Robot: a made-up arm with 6 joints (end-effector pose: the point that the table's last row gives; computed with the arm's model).
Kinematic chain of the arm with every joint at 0, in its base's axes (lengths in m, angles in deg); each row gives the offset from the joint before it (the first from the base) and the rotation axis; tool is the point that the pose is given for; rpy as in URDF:
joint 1: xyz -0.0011 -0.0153 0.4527 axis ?
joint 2: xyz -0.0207 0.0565 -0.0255 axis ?
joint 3: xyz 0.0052 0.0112 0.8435 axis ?
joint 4: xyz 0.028 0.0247 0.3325 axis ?
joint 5: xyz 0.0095 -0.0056 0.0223 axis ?
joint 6: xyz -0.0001 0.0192 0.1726 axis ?
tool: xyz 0.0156 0.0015 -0.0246 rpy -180 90 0
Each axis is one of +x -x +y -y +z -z.
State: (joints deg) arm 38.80 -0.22 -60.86 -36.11 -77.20 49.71
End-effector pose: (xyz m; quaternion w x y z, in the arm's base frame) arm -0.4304 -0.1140 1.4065 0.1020 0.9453 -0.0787 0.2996
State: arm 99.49 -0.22 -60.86 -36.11 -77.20 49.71
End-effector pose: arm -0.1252 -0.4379 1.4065 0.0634 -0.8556 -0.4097 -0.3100
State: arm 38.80 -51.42 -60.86 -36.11 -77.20 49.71
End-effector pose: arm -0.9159 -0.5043 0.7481 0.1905 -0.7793 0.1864 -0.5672
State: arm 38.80 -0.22 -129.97 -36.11 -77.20 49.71
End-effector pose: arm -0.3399 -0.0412 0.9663 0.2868 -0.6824 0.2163 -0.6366
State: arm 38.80 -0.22 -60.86 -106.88 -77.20 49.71
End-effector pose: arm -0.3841 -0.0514 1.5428 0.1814 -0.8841 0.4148 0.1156
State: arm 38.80 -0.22 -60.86 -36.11 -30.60 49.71
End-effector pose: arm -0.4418 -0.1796 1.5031 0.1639 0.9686 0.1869 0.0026
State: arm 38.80 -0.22 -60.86 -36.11 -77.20 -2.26
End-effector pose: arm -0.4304 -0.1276 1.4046 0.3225 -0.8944 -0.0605 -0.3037
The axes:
joint 1: +z
joint 2: +y
joint 3: +y
joint 4: +z
joint 5: +y
joint 6: +z

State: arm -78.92 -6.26 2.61 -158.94 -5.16 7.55
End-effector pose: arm 0.0476 0.1124 1.7703 0.6263 0.2999 0.6532 -0.3018
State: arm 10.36 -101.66 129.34 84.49 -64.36 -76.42
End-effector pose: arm -0.6212 -0.1580 0.6286 0.3558 -0.4812 -0.3677 0.7118
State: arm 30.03 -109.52 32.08 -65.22 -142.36 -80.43
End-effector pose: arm -0.9974 -0.3971 0.1940 0.5480 -0.1671 -0.1388 -0.8078
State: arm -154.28 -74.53 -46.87 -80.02 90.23 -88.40
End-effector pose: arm 1.0174 0.5453 0.5192 0.7980 -0.1944 0.2220 -0.5255
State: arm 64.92 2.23 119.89 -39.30 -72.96 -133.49
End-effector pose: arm 0.0009 0.4108 1.1271 0.0796 -0.7949 0.5511 0.2409
